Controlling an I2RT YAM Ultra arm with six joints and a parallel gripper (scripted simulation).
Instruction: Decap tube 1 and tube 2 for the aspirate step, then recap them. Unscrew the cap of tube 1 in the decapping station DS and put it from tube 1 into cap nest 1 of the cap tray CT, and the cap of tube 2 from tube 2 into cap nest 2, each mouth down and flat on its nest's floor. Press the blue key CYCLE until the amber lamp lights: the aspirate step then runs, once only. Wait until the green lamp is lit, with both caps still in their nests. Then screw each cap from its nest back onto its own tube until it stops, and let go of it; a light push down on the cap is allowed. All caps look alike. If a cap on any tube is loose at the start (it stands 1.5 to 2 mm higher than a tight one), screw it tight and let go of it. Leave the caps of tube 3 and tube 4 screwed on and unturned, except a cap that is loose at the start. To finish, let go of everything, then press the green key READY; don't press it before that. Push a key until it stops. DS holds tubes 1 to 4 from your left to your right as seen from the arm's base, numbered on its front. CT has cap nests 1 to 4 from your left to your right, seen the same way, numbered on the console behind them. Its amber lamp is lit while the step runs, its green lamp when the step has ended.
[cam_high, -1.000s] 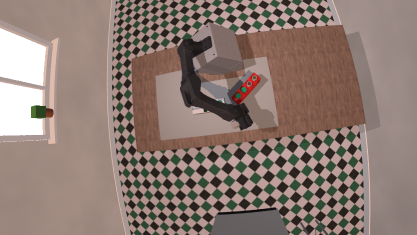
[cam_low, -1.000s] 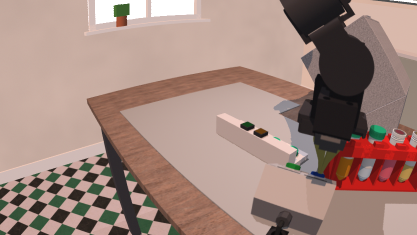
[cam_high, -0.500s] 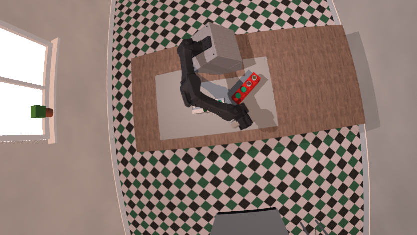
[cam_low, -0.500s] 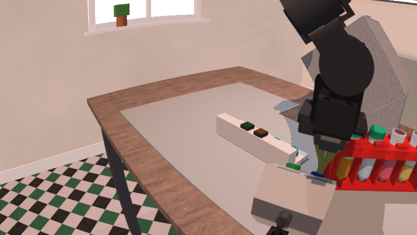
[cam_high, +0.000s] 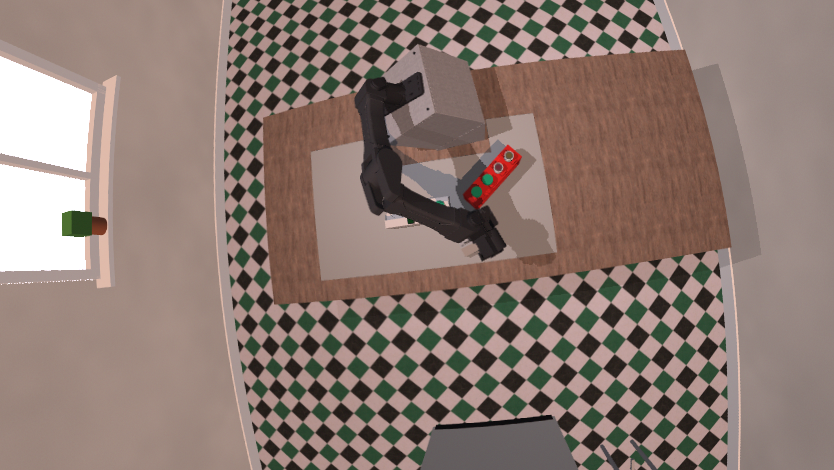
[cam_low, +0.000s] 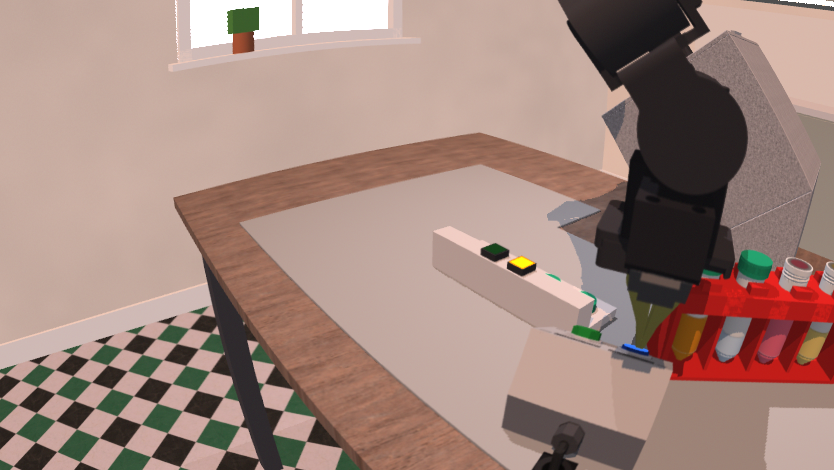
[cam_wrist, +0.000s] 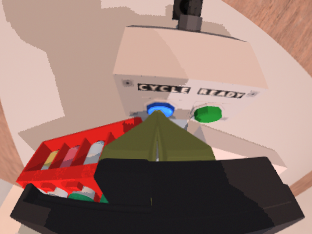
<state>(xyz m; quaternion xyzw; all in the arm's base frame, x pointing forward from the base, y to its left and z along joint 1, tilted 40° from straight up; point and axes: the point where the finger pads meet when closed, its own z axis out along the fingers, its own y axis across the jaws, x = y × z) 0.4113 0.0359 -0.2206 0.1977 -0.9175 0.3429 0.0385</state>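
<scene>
The blue key is 10 mm below my hand. The rest, counted from my hand: key box 30 mm ahead, 20 mm to the right, 20 mm below; then green key 40 mm to the right, 20 mm ahead, 10 mm below.
</scene>
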